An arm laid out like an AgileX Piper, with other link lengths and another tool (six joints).
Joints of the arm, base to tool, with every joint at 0 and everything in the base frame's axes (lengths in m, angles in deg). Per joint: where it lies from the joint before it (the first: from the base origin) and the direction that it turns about. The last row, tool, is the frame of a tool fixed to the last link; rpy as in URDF.
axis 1: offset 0.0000 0.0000 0.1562 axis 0 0 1
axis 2: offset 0.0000 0.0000 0.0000 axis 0 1 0
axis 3: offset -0.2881 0.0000 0.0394 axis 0 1 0
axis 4: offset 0.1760 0.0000 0.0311 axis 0.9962 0 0.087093
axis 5: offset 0.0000 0.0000 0.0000 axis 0 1 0
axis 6: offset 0.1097 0.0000 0.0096 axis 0.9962 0 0.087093
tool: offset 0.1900 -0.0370 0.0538 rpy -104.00 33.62 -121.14
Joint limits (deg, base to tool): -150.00..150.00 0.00..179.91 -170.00..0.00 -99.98..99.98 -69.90..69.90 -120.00..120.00
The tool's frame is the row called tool.
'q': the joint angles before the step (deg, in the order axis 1, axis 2, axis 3, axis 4, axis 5, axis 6). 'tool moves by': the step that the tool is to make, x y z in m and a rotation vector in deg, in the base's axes. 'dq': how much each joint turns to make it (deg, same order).
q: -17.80, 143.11, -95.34, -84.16, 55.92, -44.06
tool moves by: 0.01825, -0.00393, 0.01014, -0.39, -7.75, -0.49
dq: -0.33, 0.29, 0.01, -3.80, -1.80, 9.39
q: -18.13, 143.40, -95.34, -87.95, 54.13, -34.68
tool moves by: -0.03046, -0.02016, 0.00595, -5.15, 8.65, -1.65
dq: -0.78, 1.00, 0.00, -1.43, 6.03, -6.45
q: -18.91, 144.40, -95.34, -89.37, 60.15, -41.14
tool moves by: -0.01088, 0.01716, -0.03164, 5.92, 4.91, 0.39
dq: 0.17, 0.00, 0.00, 6.81, -2.49, -7.88
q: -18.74, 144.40, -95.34, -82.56, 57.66, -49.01
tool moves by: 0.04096, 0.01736, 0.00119, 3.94, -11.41, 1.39
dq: 0.60, -0.74, 0.00, -1.05, -6.69, 9.96
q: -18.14, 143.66, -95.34, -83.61, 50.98, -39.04
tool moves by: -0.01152, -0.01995, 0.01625, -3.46, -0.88, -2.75
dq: -0.94, 0.00, 0.01, -2.65, 3.19, 2.82
